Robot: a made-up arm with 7 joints. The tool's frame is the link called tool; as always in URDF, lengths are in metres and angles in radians.
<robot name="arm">
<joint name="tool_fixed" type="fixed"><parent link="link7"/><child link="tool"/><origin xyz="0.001 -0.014 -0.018" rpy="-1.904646 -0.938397 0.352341"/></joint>
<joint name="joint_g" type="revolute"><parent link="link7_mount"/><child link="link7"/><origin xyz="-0.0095 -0.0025 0.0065" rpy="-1.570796 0 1.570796"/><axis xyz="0 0 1"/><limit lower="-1.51" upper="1.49" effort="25" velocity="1"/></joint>
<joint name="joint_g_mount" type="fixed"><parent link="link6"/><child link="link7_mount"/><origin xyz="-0.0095 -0.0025 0.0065" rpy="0 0 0"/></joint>
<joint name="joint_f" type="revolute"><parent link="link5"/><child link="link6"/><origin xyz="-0.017 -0.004 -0.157" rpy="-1.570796 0 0"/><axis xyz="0 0 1"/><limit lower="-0.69" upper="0.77" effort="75" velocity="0.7"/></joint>
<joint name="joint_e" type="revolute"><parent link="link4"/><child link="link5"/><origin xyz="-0.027 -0.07 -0.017" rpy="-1.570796 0 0"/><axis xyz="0 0 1"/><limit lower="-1.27" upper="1.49" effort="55" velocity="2"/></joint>
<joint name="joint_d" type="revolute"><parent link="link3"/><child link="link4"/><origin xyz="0.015 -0.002 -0.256" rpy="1.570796 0 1.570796"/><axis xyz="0 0 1"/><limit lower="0.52" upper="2.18" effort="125" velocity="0.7"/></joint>
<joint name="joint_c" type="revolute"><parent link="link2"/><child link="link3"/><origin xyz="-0.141 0.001 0.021" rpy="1.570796 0 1.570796"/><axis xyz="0 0 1"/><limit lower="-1.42" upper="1.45" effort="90" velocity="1.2"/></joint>
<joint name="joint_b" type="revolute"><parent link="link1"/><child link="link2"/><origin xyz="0.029 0.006 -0.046" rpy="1.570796 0 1.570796"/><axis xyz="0 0 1"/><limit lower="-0.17" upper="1.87" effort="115" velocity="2.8"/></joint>
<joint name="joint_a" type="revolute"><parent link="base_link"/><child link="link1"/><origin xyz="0.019 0.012 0.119" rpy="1.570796 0 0"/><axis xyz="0 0 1"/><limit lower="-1.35" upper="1.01" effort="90" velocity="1.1"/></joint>
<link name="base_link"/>
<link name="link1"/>
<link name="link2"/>
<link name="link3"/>
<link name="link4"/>
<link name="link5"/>
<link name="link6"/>
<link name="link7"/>
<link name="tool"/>
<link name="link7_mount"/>
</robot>
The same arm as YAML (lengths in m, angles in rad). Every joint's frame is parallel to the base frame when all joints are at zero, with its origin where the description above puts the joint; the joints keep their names.
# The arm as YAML. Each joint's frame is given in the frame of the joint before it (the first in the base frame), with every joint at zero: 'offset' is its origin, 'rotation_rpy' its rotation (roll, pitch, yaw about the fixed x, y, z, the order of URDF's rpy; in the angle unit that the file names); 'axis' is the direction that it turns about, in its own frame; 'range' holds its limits. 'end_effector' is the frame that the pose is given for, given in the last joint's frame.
length_unit: m
angle_unit: rad
chain:
  - id: joint_a
    offset: [0.019, 0.012, 0.119]
    rotation_rpy: [0.0, 0.0, 0.0]
    axis: [0.0, -1.0, 0.0]
    range: [-1.35, 1.01]
  - id: joint_b
    offset: [0.029, 0.046, 0.006]
    rotation_rpy: [0.0, 0.0, 0.0]
    axis: [1.0, 0.0, 0.0]
    range: [-0.17, 1.87]
  - id: joint_c
    offset: [0.021, -0.001, -0.141]
    rotation_rpy: [0.0, 0.0, 0.0]
    axis: [0.0, 0.0, 1.0]
    range: [-1.42, 1.45]
  - id: joint_d
    offset: [-0.002, -0.015, -0.256]
    rotation_rpy: [0.0, 0.0, 0.0]
    axis: [0.0, -1.0, 0.0]
    range: [0.52, 2.18]
  - id: joint_e
    offset: [-0.027, 0.017, -0.07]
    rotation_rpy: [0.0, 0.0, 0.0]
    axis: [0.0, 0.0, 1.0]
    range: [-1.27, 1.49]
  - id: joint_f
    offset: [-0.017, -0.004, -0.157]
    rotation_rpy: [0.0, 0.0, 0.0]
    axis: [0.0, 1.0, 0.0]
    range: [-0.69, 0.77]
  - id: joint_g
    offset: [-0.019, 0.013, 0.005]
    rotation_rpy: [0.0, 0.0, 0.0]
    axis: [-1.0, 0.0, 0.0]
    range: [-1.51, 1.49]
end_effector:
  offset: [0.018, 0.014, -0.001]
  rotation_rpy: [-1.4769, 0.5881, -2.8939]

